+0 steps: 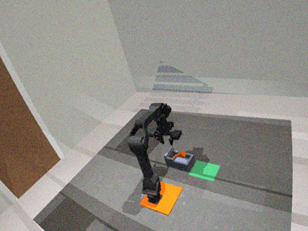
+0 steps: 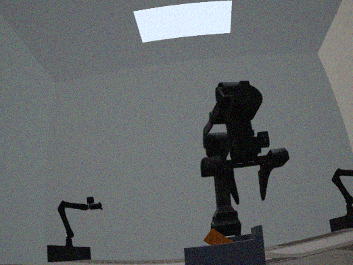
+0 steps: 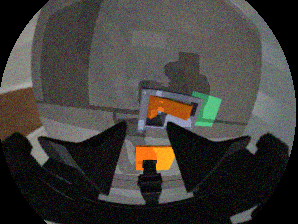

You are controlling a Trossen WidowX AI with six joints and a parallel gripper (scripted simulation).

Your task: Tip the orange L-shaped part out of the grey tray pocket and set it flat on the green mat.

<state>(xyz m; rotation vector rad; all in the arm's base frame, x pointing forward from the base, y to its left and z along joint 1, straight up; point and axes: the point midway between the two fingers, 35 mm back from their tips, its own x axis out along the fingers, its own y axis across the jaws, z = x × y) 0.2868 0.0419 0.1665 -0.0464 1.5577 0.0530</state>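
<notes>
Right now my gripper tip is 90 mm to the left of the tray wall, 90 mm above it and 30 mm short of it. Round my gripper tip: orange L-shaped part: 100 mm below, 40 mm to the right, 10 mm behind; green mat: 220 mm to the right, 160 mm below, 20 mm behind.
</notes>
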